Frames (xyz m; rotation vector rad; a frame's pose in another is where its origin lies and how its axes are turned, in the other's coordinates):
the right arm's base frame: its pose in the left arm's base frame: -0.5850 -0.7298 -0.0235 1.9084 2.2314 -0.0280
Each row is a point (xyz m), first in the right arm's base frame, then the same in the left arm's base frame.
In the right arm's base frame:
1: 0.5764 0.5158 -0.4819
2: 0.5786 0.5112 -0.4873
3: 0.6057 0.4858 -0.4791
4: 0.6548 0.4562 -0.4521
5: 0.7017 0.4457 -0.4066
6: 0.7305 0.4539 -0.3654
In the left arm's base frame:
1: -0.2310 -0.0122 0.4128
2: -0.2366 -0.0101 0.4171
3: -0.2642 0.0110 0.4016
4: -0.2964 0.0501 0.3635
5: -0.3069 0.0874 0.3098
6: -0.2971 0.1108 0.2657

